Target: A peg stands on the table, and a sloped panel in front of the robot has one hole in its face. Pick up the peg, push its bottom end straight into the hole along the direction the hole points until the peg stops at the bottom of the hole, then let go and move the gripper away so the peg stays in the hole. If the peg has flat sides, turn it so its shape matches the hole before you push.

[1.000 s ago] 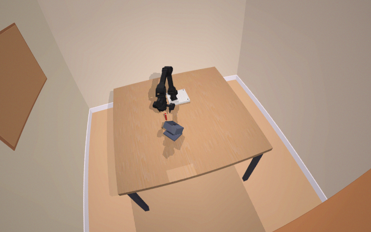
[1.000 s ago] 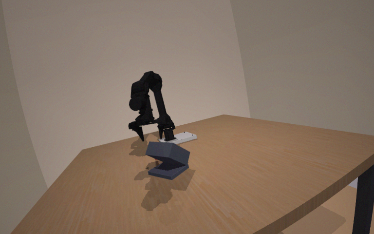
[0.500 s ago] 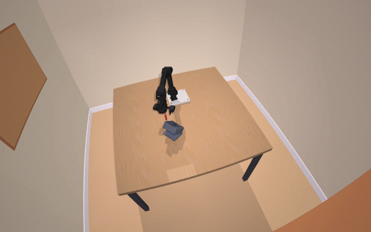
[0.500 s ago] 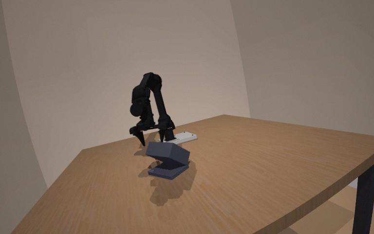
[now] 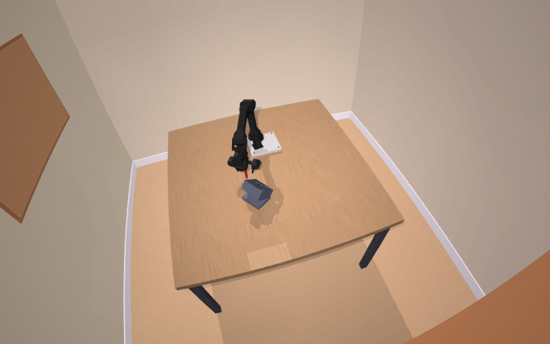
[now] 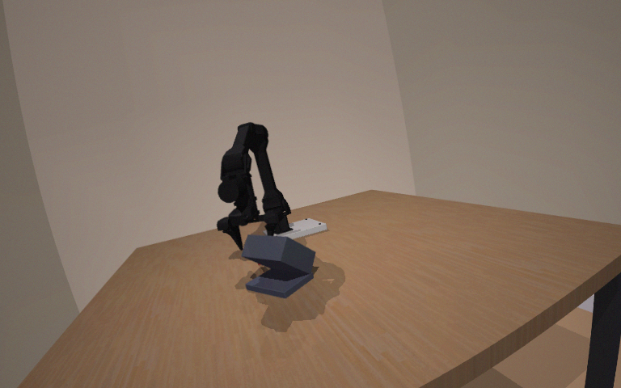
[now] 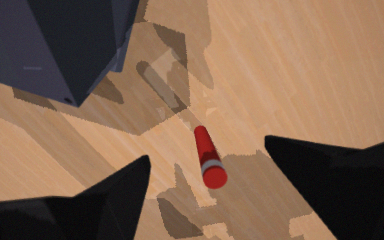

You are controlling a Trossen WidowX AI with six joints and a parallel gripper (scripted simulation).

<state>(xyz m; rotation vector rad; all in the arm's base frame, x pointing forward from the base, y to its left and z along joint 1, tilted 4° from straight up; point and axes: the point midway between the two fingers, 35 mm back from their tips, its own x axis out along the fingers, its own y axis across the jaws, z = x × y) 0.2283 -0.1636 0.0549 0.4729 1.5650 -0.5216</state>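
My gripper tip is 1 cm below the red peg. From my gripper tip the other things lie so: sloped panel (17 cm ahead, 1 cm to the left, 2 cm above).
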